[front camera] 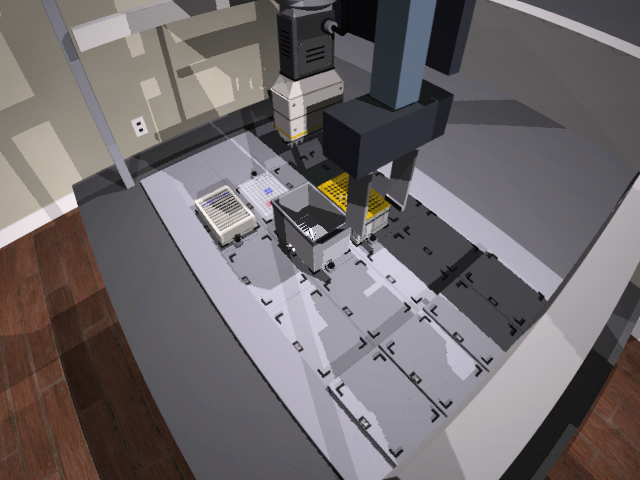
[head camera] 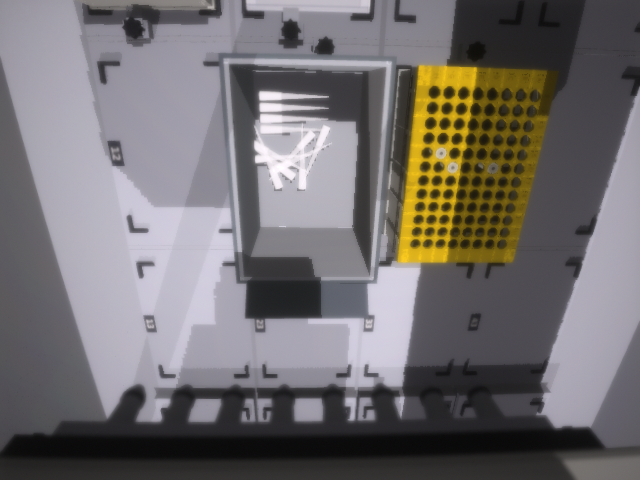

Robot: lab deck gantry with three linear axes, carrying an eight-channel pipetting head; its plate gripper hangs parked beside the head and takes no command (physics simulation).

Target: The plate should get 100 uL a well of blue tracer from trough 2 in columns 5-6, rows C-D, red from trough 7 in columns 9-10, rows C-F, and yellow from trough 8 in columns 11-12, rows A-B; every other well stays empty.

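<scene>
The eight-channel head hangs at the back of the deck; its channel ends look bare. The white plate shows blue wells and some red in the front view; its near part is hidden behind the waste box, and I cannot see any yellow wells. The cream trough rack stands left of the plate, with blue in one trough; red and yellow cannot be made out. The yellow tip rack has mostly empty holes and a few pale tips. My parked plate gripper is open and empty.
The grey open waste box stands between the trough side and the tip rack, with loose white tips inside. The gripper's dark block hangs over the tip rack's side. Small dark knobs stand on the deck.
</scene>
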